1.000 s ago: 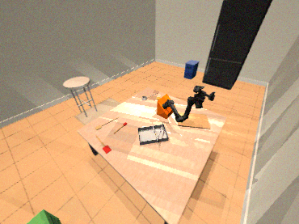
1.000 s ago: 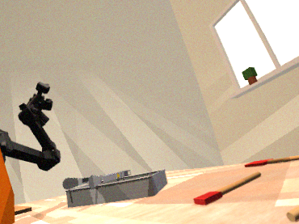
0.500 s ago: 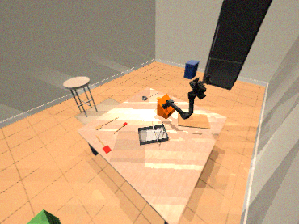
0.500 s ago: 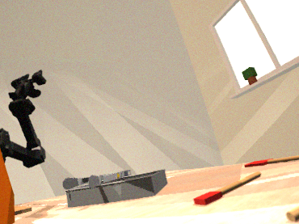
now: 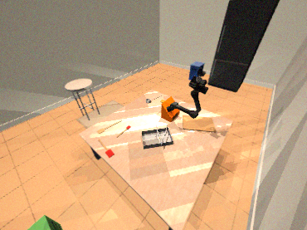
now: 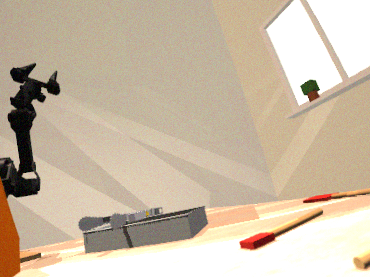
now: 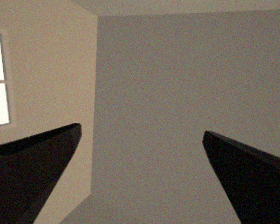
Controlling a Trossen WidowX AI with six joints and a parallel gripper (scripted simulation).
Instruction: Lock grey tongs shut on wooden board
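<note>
The roasting tin is 310 mm ahead of my gripper tip, 170 mm to the right of it and 680 mm below it. Also, from my gripper tip: wooden board 210 mm behind, 20 mm to the left, 700 mm below.
</note>
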